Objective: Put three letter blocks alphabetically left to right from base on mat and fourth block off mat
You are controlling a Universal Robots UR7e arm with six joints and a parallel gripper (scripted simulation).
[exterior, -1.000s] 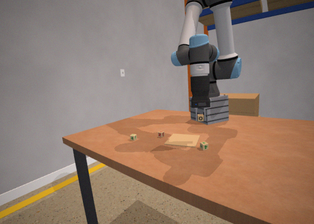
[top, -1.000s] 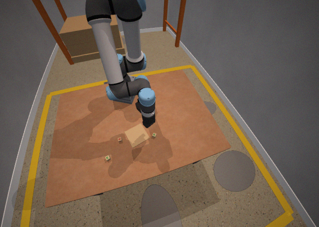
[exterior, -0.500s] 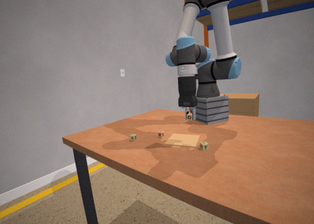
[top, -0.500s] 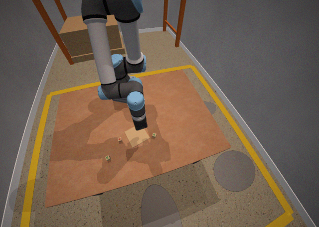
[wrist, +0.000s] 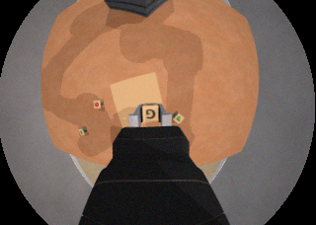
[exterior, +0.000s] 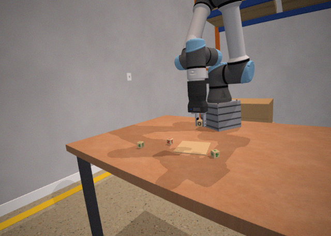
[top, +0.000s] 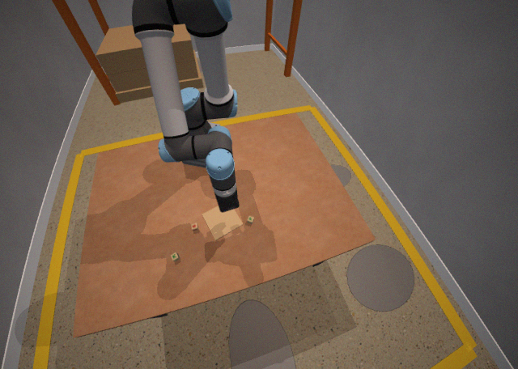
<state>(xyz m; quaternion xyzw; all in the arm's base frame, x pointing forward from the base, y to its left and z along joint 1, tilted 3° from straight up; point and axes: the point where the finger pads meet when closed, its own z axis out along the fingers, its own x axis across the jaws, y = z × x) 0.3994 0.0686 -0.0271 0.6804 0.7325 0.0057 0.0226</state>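
Now: hand 12 cm above the tan mat and 4 cm to the left of it.
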